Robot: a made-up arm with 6 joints. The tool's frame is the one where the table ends. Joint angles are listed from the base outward.
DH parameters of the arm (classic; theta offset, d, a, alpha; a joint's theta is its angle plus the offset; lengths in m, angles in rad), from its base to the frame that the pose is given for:
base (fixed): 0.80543 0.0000 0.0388 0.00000
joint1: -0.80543 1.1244 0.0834 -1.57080
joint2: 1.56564 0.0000 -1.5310 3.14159
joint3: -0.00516 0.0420 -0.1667 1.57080
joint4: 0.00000 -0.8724 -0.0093 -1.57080
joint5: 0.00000 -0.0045 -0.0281 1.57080
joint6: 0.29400 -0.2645 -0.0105 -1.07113
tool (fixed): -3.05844 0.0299 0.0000 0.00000
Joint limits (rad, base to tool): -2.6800..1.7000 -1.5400..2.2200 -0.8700..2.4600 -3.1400..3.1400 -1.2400..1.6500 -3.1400..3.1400
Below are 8 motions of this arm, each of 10 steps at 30 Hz.
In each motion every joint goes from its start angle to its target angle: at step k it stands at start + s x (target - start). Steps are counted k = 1, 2, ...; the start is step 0. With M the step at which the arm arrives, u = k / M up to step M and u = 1 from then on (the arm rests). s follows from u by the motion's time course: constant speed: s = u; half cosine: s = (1 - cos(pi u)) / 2; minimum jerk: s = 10 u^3 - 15 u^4 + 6 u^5.
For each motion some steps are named. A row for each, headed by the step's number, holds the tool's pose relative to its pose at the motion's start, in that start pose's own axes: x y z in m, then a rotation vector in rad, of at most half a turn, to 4 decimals.
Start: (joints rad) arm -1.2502 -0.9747 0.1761 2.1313 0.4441 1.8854
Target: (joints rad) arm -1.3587 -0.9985 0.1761 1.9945 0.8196 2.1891
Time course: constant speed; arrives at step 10
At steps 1, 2, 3, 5, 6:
1: -0.0162 -0.0009 0.0083 -0.0227 0.0353 -0.0048
2: -0.0324 -0.0017 0.0166 -0.0447 0.0710 -0.0104
3: -0.0486 -0.0024 0.0250 -0.0659 0.1071 -0.0168
5: -0.0812 -0.0036 0.0420 -0.1059 0.1807 -0.0319
6: -0.0975 -0.0040 0.0506 -0.1247 0.2181 -0.0406

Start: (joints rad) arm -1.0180 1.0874 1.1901 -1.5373 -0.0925 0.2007
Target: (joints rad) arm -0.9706 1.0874 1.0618 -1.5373 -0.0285 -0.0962
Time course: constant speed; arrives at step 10
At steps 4, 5, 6, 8, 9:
4: -0.0696 -0.0182 0.0214 -0.0560 -0.0967 -0.0742
5: -0.0870 -0.0222 0.0270 -0.0704 -0.1209 -0.0918
6: -0.1045 -0.0259 0.0326 -0.0849 -0.1452 -0.1091
8: -0.1396 -0.0326 0.0441 -0.1142 -0.1937 -0.1424
9: -0.1571 -0.0356 0.0500 -0.1291 -0.2180 -0.1585

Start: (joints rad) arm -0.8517 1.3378 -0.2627 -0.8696 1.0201 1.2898
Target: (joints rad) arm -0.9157 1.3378 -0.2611 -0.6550 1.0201 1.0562
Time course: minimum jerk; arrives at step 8
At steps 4, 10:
4: -0.0241 -0.0377 0.0028 -0.0052 -0.0997 0.0193
10: -0.0495 -0.0730 0.0051 -0.0030 -0.1997 0.0383

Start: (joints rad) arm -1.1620 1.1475 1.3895 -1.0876 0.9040 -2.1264
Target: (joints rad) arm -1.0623 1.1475 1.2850 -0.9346 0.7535 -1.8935
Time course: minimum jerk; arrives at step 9
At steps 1, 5, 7, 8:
1: 0.0003 0.0004 0.0034 -0.0031 0.0038 0.0020
5: 0.0177 0.0321 0.1795 -0.1625 0.2044 0.0919
7: 0.0268 0.0564 0.2746 -0.2494 0.3176 0.1310
8: 0.0286 0.0620 0.2938 -0.2670 0.3410 0.1380

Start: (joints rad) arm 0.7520 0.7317 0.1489 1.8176 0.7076 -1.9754
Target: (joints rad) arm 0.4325 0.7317 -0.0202 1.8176 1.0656 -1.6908
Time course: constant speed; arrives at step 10
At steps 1, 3, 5, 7, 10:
1: -0.0253 0.0129 0.0539 0.0138 0.0020 -0.0059
3: -0.0776 0.0440 0.1585 0.0428 0.0022 -0.0135
5: -0.1318 0.0819 0.2582 0.0731 -0.0025 -0.0154
7: -0.1876 0.1261 0.3529 0.1038 -0.0117 -0.0112
10: -0.2734 0.2034 0.4846 0.1494 -0.0331 0.0077

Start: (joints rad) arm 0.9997 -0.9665 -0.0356 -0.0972 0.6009 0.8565
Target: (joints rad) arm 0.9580 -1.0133 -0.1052 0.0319 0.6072 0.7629
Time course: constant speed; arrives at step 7
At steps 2, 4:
2: 0.0176 0.0177 0.0070 0.0126 0.0050 0.0220
4: 0.0351 0.0360 0.0135 0.0260 0.0100 0.0436

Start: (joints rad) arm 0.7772 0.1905 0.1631 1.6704 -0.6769 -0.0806
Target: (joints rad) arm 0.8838 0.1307 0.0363 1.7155 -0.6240 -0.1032
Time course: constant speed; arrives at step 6
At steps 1, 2, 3, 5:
1: 0.0193 0.0221 0.0098 -0.0041 -0.0055 0.0281
2: 0.0381 0.0446 0.0193 -0.0083 -0.0110 0.0563
3: 0.0562 0.0677 0.0287 -0.0124 -0.0165 0.0846
5: 0.0906 0.1154 0.0466 -0.0209 -0.0273 0.1412

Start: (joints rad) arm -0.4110 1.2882 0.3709 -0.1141 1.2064 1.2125
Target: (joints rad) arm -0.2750 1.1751 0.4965 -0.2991 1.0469 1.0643
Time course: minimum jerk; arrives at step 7
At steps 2, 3, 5, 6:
2: 0.0445 -0.0409 0.0251 -0.0127 -0.0332 -0.0229
3: 0.1140 -0.1016 0.0670 -0.0317 -0.0879 -0.0584
5: 0.2681 -0.2234 0.1721 -0.0691 -0.2216 -0.1356
6: 0.3068 -0.2514 0.2011 -0.0773 -0.2578 -0.1546

